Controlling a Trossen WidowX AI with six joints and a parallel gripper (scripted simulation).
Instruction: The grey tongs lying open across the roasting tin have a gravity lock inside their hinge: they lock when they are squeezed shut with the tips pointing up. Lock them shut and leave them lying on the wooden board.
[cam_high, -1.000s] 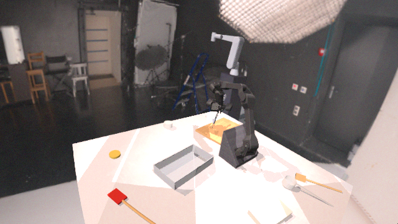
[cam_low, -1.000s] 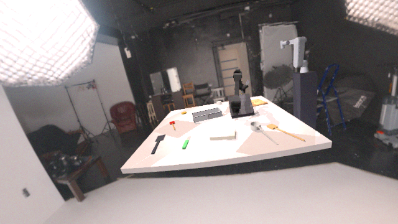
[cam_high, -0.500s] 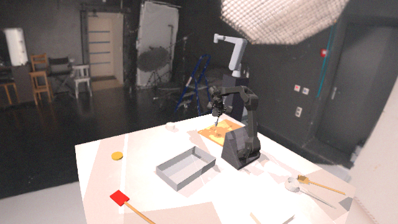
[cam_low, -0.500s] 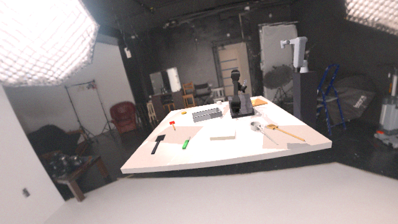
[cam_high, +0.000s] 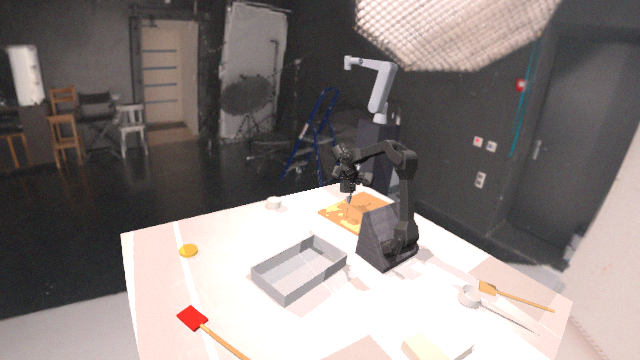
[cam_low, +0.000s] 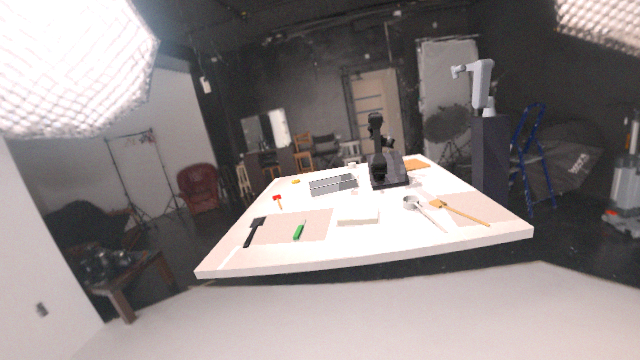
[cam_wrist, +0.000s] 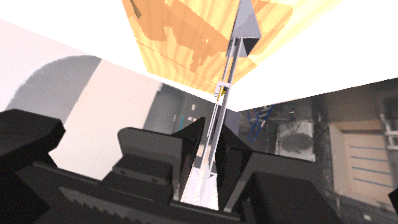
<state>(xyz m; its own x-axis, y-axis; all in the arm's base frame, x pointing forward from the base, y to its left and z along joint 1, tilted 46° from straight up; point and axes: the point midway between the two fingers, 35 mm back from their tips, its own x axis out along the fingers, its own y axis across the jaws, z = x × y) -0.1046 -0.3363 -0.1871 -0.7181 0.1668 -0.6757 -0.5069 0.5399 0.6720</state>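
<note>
Now: gripper tip 3 cm past the wooden board, 3 cm to the right of it and 14 cm above it. From my gripper tip the other things lie so: yellow disc: 78 cm ahead, 2 cm to the left, 14 cm below; beige block: 26 cm ahead, 75 cm to the left, 14 cm below; grey roasting tin: 44 cm ahead, 28 cm to the left, 12 cm below.
</note>
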